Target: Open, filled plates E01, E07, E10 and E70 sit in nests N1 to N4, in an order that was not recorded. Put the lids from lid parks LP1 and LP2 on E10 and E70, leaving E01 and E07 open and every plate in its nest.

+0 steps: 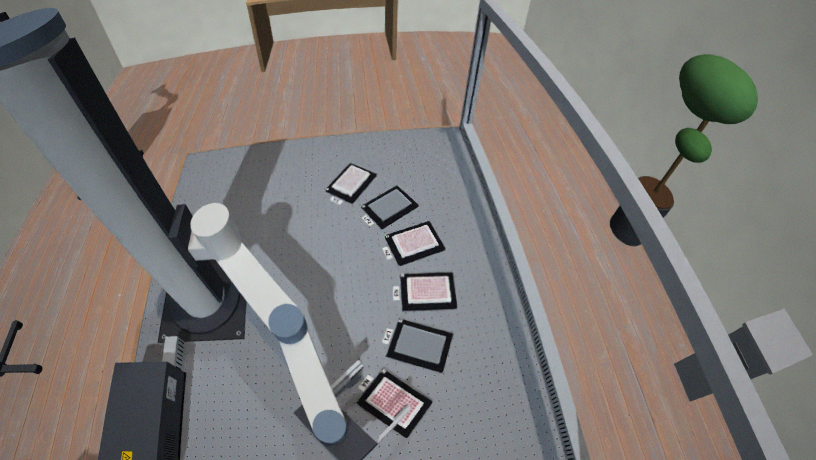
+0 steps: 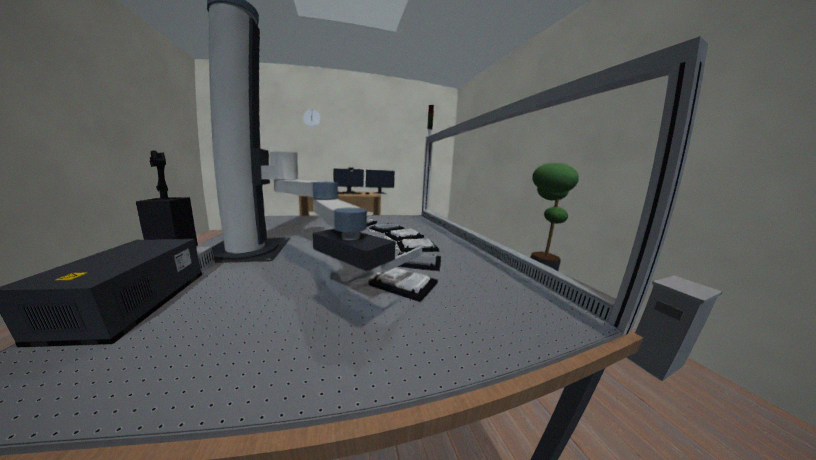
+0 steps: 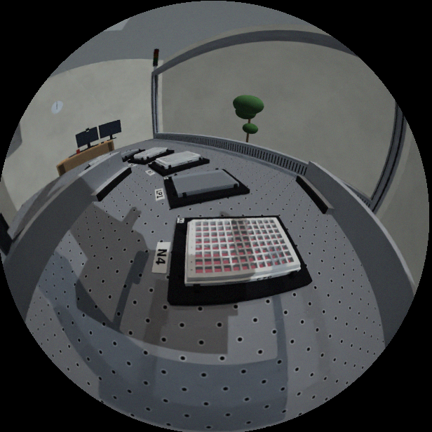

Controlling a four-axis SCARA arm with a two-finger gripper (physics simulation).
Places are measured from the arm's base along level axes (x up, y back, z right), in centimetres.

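Pixels of known places: gripper, between the fingertips: (image 1: 384, 384) (image 2: 395, 243); arm's base, origin of its link: (image 1: 206, 299) (image 2: 246, 251).
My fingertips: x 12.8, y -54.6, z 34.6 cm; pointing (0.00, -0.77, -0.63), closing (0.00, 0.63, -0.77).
Ahead of a thing's pixels: the offset from my fingertips to its top centre. "spot": to the spot under its first point. Level surfaces: height alone.
My gripper (image 1: 382, 389) (image 3: 213, 157) is open and empty. It hangs above nest N4 @[spot: dx -10.3, dy -10.4, dz +4.4 cm] (image 1: 426, 403) (image 3: 240, 295), one finger towards the N4 tag, the other over the far side. An open plate @[dx -8.8, dy -2.2, dz +3.0 cm] (image 1: 388, 394) (image 2: 402, 280) (image 3: 240, 245) with pink wells sits level in N4; its foreshortened edge label looks like E70. Open plates also sit in N3 @[dx -8.8, dy -16.9, dz -29.4 cm] (image 1: 428, 289) (image 3: 179, 160), N2 @[dx -8.8, dy -15.8, dz -47.6 cm] (image 1: 415, 240) (image 3: 152, 153) and N1 @[dx -8.8, dy +3.2, dz -77.1 cm] (image 1: 352, 180); their labels cannot be read. A clear grey lid @[dx -9.7, dy -11.7, dz -12.7 cm] (image 1: 420, 344) (image 3: 205, 181) lies in LP1, and another lid @[dx -9.7, dy -9.6, dz -64.0 cm] (image 1: 390, 206) in LP2.
The nests and parks form an arc on the perforated table @[dx -11.5 cm] (image 1: 320, 188) (image 2: 257, 365). The arm's column (image 1: 114, 160) (image 2: 234, 125) stands left of it, beside a dark control box (image 1: 140, 411) (image 2: 102, 285). A framed guard (image 1: 502, 228) (image 2: 548, 102) runs along the right edge.
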